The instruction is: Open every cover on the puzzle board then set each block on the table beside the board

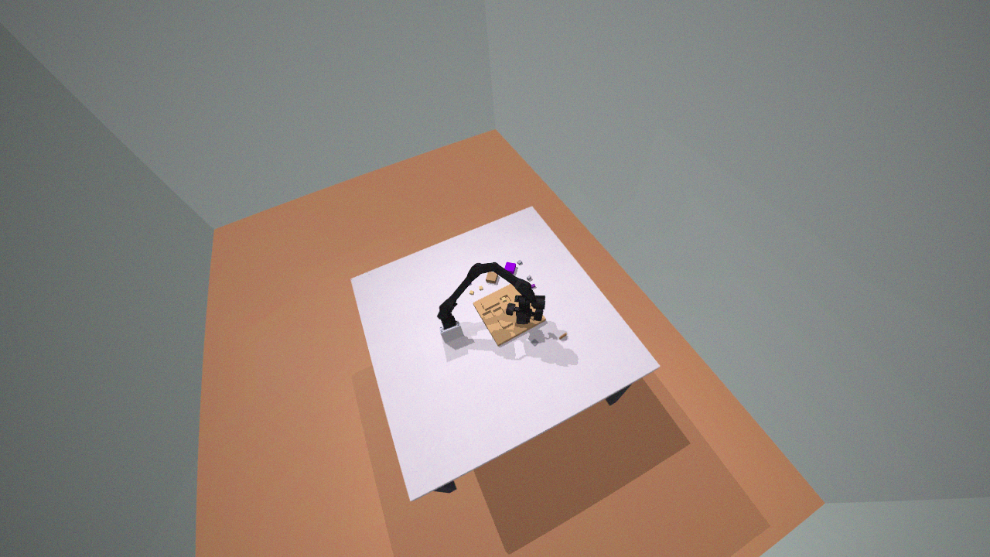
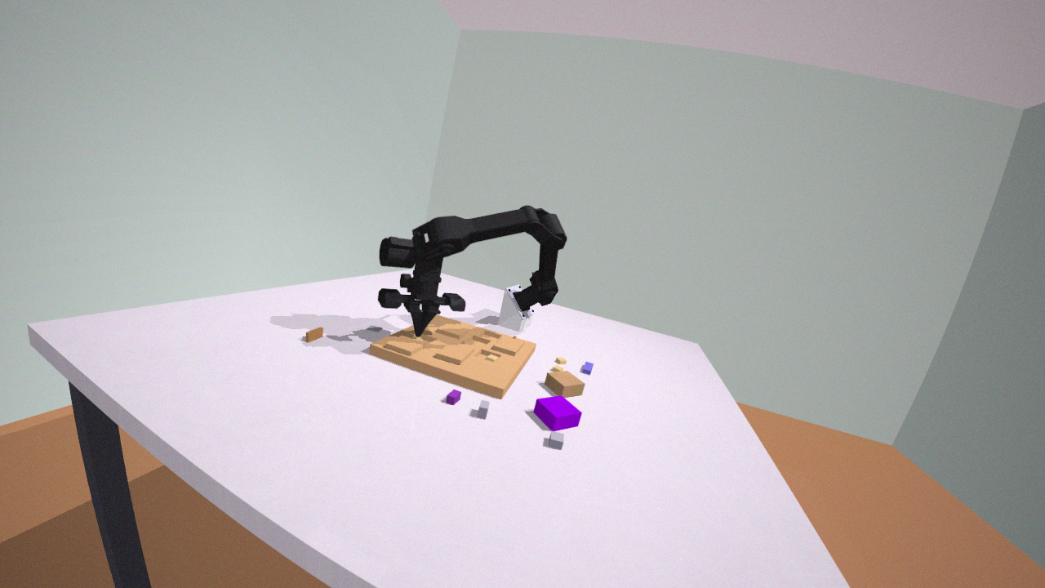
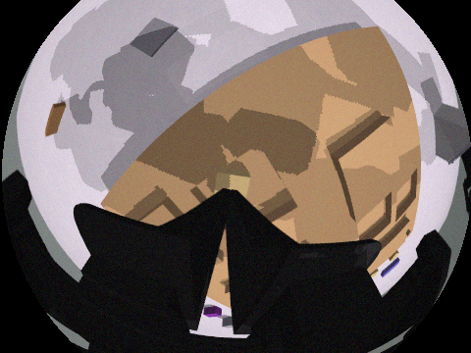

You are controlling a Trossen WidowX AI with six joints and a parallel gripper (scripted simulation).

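The grey tile lies 13 cm to the right of my gripper tip and 3 cm below it. The rest, counted from my gripper tip: large purple block: 36 cm to the left, 5 cm ahead, 1 cm below; small purple cube: 19 cm to the left, 13 cm ahead, 2 cm below; brown box: 34 cm to the left, 7 cm behind, 1 cm below.
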